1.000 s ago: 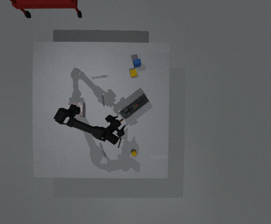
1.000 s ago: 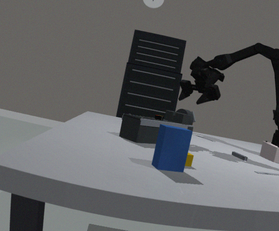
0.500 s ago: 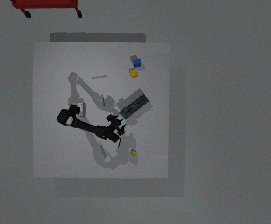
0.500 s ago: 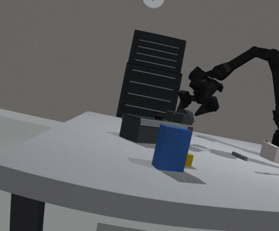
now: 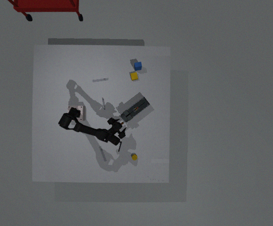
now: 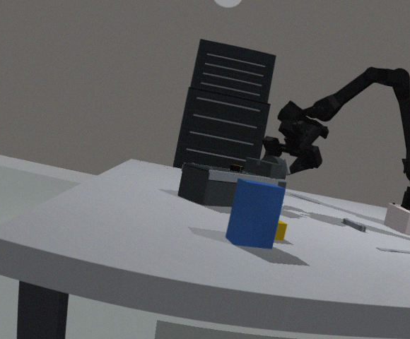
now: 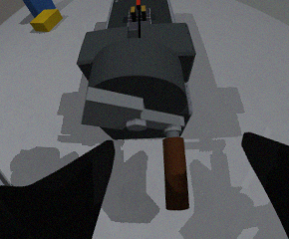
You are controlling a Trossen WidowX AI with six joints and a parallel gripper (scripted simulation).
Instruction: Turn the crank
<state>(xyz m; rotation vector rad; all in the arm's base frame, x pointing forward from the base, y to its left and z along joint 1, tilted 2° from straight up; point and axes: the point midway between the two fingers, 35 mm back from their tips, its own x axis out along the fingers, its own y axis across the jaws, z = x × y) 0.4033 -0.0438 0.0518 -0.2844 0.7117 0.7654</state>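
The brown crank handle is 20 mm behind my gripper tip, 10 mm to the right of it and 10 mm below it. The rest, counted from my gripper tip: red pointer (150 mm to the left, 110 mm ahead, 10 mm below); then black hex key (210 mm to the right, 80 mm below, 10 mm behind); then yellow block (440 mm to the left, 80 mm below, 40 mm ahead).
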